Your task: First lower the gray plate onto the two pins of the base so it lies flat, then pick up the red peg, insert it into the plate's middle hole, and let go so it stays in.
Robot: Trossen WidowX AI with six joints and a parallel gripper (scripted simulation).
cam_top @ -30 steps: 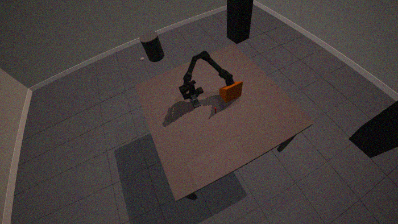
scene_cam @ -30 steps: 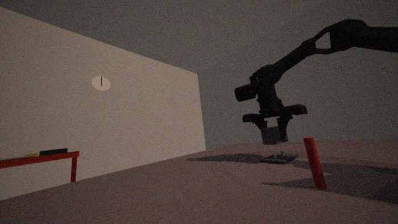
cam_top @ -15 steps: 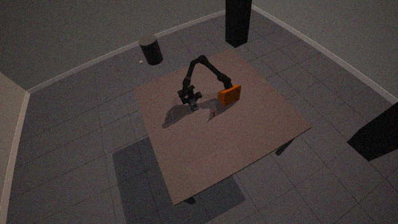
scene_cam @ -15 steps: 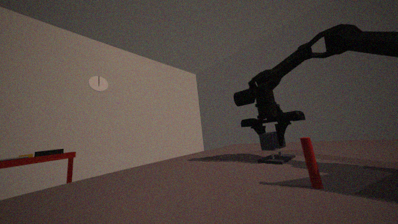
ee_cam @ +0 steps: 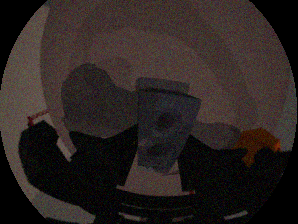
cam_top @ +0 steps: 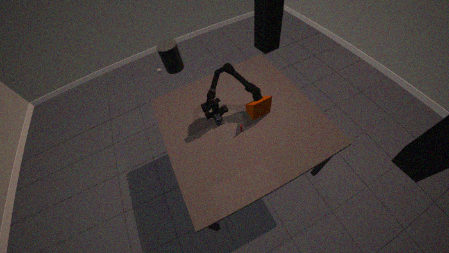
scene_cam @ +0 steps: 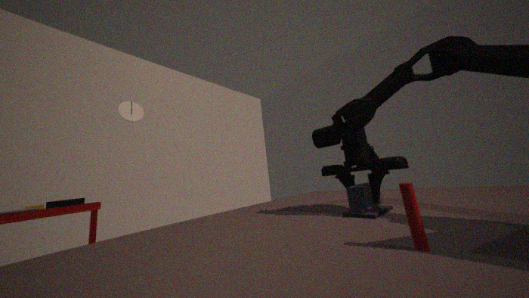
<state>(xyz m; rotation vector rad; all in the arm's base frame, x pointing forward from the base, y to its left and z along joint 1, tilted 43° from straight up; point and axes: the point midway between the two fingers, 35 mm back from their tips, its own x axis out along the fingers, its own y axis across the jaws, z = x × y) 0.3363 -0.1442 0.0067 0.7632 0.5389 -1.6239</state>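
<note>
Now: gripper tip 1 cm above the dark flat base. Round my gripper tip: red peg: 9 cm behind, 21 cm to the left, 2 cm above; gray plate: 3 cm above.
</note>
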